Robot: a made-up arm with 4 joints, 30 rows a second.
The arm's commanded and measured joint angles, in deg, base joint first. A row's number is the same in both.
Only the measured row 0 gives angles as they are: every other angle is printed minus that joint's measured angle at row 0.
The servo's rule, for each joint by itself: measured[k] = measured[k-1] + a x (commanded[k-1-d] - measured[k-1]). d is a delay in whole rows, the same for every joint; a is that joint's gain. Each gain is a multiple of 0.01, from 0.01 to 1. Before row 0 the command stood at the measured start. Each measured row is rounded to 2 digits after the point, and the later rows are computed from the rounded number. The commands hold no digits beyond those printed.
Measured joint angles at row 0:
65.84 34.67 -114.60 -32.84
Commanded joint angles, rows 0 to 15:
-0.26 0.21 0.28 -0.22
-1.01 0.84 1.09 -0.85
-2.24 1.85 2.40 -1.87
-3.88 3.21 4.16 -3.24
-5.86 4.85 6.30 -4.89
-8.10 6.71 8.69 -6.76
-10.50 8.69 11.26 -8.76
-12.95 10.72 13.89 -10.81
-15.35 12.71 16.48 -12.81
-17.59 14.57 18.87 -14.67
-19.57 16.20 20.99 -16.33
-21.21 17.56 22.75 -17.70
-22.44 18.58 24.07 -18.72
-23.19 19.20 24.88 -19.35
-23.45 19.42 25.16 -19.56
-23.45 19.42 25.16 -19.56
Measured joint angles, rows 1 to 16:
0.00 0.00 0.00 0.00
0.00 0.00 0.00 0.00
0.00 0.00 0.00 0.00
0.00 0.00 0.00 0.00
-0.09 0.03 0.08 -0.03
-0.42 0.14 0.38 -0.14
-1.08 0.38 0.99 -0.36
-2.09 0.78 1.94 -0.73
-3.45 1.35 3.25 -1.27
-5.12 2.10 4.88 -1.98
-7.06 3.02 6.79 -2.86
-9.18 4.10 8.92 -3.89
-11.40 5.31 11.19 -5.05
-13.63 6.61 13.49 -6.30
-15.77 7.95 15.74 -7.60
-17.73 9.30 17.84 -8.91
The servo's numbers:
d 4
a 0.36 0.14 0.30 0.13

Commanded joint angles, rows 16 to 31:
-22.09 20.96 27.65 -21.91
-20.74 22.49 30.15 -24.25
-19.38 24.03 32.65 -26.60
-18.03 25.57 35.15 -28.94
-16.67 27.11 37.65 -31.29
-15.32 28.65 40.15 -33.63
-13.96 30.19 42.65 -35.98
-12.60 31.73 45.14 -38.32
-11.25 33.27 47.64 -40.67
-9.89 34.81 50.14 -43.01
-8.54 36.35 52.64 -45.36
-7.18 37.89 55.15 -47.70
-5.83 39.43 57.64 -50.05
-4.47 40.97 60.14 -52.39
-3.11 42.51 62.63 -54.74
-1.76 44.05 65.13 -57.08
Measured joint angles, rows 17 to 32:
-19.43 10.60 19.71 -10.19
-20.78 11.80 21.26 -11.38
-21.74 12.87 22.43 -12.44
-22.36 13.79 23.25 -13.37
-22.26 14.79 24.57 -14.48
-21.71 15.87 26.24 -15.75
-20.87 17.01 28.16 -17.16
-19.85 18.21 30.26 -18.69
-18.71 19.46 32.48 -20.33
-17.49 20.75 34.78 -22.06
-16.22 22.07 37.14 -23.87
-14.92 23.42 39.54 -25.75
-13.60 24.80 41.97 -27.69
-12.26 26.20 44.42 -29.68
-10.92 27.62 46.89 -31.72
-9.57 29.06 49.37 -33.80

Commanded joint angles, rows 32 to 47:
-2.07 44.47 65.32 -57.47
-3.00 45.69 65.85 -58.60
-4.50 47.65 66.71 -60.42
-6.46 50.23 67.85 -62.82
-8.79 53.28 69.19 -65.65
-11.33 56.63 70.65 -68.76
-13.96 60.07 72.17 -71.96
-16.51 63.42 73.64 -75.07
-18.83 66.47 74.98 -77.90
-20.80 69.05 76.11 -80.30
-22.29 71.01 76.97 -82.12
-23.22 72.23 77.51 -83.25
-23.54 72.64 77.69 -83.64
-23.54 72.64 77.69 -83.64
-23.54 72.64 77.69 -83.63
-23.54 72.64 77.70 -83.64
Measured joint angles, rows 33 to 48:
-8.22 30.51 51.85 -35.91
-6.87 31.97 54.34 -38.05
-5.52 33.45 56.83 -40.22
-4.17 34.93 59.32 -42.41
-3.41 36.27 61.12 -44.37
-3.26 37.59 62.54 -46.22
-3.71 39.00 63.79 -48.07
-4.70 40.57 65.01 -49.99
-6.17 42.35 66.26 -52.03
-8.03 44.35 67.58 -54.20
-10.16 46.55 68.96 -56.51
-12.45 48.91 70.36 -58.92
-14.75 51.37 71.75 -61.39
-16.93 53.85 73.06 -63.85
-18.86 56.25 74.23 -66.23
-20.43 58.49 75.21 -68.44

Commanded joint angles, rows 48 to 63:
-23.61 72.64 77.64 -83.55
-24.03 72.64 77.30 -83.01
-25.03 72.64 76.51 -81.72
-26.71 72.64 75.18 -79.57
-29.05 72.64 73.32 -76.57
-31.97 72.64 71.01 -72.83
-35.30 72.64 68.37 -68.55
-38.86 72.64 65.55 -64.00
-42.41 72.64 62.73 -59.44
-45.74 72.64 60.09 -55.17
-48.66 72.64 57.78 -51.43
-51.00 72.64 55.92 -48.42
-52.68 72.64 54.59 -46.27
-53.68 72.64 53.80 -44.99
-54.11 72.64 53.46 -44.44
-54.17 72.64 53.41 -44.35
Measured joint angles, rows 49 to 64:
-21.55 60.47 75.95 -70.42
-22.27 62.17 76.47 -72.14
-22.73 63.64 76.84 -73.63
-23.02 64.90 77.10 -74.93
-23.23 65.98 77.26 -76.05
-23.52 66.91 77.27 -76.95
-24.06 67.71 77.04 -77.57
-25.01 68.40 76.48 -77.83
-26.46 68.99 75.53 -77.67
-28.44 69.50 74.17 -77.04
-30.91 69.94 72.43 -75.94
-33.77 70.32 70.37 -74.39
-36.88 70.64 68.08 -72.45
-40.07 70.92 65.68 -70.20
-43.16 71.16 63.31 -67.76
-45.98 71.37 61.09 -65.25

